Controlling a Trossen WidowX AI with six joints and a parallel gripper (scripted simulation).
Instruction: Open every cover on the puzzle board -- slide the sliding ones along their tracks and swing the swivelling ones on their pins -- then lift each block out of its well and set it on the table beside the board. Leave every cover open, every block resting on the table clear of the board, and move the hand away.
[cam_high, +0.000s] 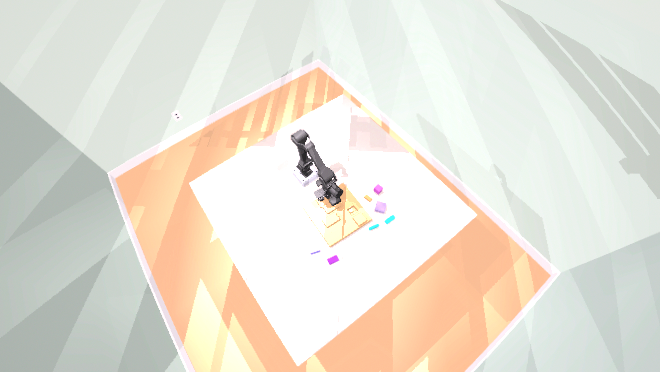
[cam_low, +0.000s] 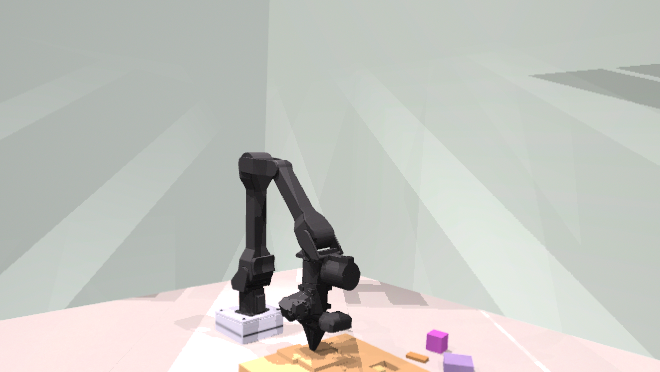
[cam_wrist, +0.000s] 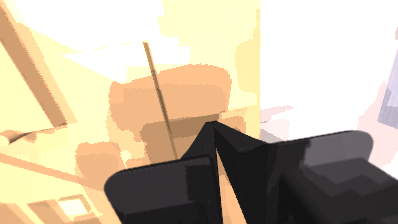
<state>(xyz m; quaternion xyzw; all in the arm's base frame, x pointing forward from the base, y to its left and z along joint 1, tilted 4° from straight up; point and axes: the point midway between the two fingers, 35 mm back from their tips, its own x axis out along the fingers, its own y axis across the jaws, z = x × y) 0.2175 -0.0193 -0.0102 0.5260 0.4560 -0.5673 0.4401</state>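
The puzzle board is 110 mm ahead of my gripper tip and 10 mm to the right of it. Also, from my gripper tip: blue-violet block (270 mm to the right, 160 mm ahead, 10 mm below); lilac block (260 mm ahead, 170 mm to the left, 10 mm below); small orange piece (170 mm to the left, 160 mm ahead, 20 mm below).
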